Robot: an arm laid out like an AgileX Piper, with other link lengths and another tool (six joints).
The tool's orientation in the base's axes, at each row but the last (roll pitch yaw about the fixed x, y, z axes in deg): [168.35, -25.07, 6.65]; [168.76, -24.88, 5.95]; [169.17, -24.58, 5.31]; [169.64, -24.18, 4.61]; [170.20, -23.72, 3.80]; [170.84, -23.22, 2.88]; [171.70, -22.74, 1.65]
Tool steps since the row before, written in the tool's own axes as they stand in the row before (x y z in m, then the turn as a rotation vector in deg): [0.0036, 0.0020, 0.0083, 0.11, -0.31, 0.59]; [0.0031, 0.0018, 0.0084, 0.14, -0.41, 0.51]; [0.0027, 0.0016, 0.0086, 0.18, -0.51, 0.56]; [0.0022, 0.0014, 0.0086, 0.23, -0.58, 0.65]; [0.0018, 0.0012, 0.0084, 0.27, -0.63, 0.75]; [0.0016, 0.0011, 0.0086, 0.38, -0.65, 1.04]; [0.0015, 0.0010, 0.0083, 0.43, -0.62, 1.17]
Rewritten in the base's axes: [0.0069, -0.0029, -0.0055, 0.35, 0.23, -0.53]; [0.0065, -0.0027, -0.0059, 0.34, 0.34, -0.47]; [0.0061, -0.0026, -0.0063, 0.39, 0.43, -0.51]; [0.0056, -0.0025, -0.0066, 0.48, 0.49, -0.58]; [0.0051, -0.0023, -0.0067, 0.55, 0.53, -0.67]; [0.0049, -0.0022, -0.0070, 0.77, 0.52, -0.89]; [0.0046, -0.0021, -0.0069, 0.87, 0.47, -0.98]
